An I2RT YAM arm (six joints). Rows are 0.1 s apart.
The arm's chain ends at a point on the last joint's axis. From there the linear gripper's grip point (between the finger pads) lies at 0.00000 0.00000 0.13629 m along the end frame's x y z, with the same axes.
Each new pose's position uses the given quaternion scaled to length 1; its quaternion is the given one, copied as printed.
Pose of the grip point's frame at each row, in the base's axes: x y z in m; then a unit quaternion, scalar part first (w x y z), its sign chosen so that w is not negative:
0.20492, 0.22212, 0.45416, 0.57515, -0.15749, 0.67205, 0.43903
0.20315, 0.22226, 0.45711, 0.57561, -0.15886, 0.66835, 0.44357
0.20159, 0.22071, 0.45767, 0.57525, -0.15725, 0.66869, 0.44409
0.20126, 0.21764, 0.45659, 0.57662, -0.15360, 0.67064, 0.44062
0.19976, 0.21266, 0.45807, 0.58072, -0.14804, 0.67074, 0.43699
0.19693, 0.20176, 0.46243, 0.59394, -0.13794, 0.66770, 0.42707
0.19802, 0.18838, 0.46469, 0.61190, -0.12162, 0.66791, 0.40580
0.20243, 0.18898, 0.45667, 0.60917, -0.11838, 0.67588, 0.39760
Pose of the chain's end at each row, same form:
0.11841, 0.11700, 0.44774, 0.57515, -0.15749, 0.67205, 0.43903
0.11749, 0.11653, 0.44946, 0.57561, -0.15886, 0.66835, 0.44357
0.11577, 0.11511, 0.45000, 0.57525, -0.15725, 0.66869, 0.44409
0.11430, 0.11295, 0.44933, 0.57662, -0.15360, 0.67064, 0.44062
0.11122, 0.10933, 0.45038, 0.58072, -0.14804, 0.67074, 0.43699
0.10489, 0.10170, 0.45285, 0.59394, -0.13794, 0.66770, 0.42707
0.10007, 0.09421, 0.45403, 0.61190, -0.12162, 0.66791, 0.40580
0.10303, 0.09607, 0.44872, 0.60917, -0.11838, 0.67588, 0.39760

